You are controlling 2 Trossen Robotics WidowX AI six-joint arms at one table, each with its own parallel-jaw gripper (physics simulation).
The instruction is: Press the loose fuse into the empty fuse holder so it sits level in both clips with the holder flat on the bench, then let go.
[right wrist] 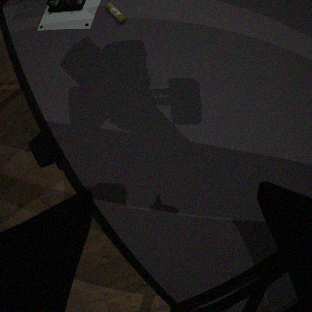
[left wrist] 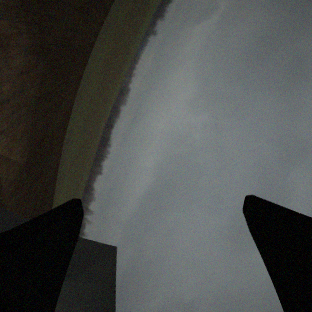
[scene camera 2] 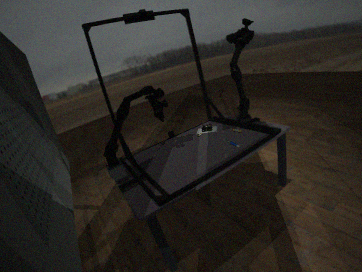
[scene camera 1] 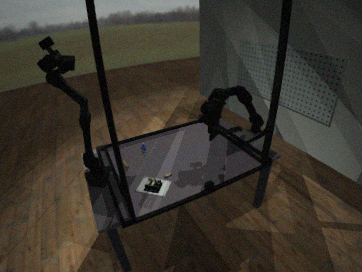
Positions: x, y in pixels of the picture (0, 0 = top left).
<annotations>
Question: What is the left gripper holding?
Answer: Nothing.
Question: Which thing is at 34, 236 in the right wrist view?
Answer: The right gripper.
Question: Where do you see a pegboard wall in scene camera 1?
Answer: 311, 81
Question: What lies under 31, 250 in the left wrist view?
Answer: The left gripper.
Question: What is the right gripper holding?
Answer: Nothing.
</annotations>
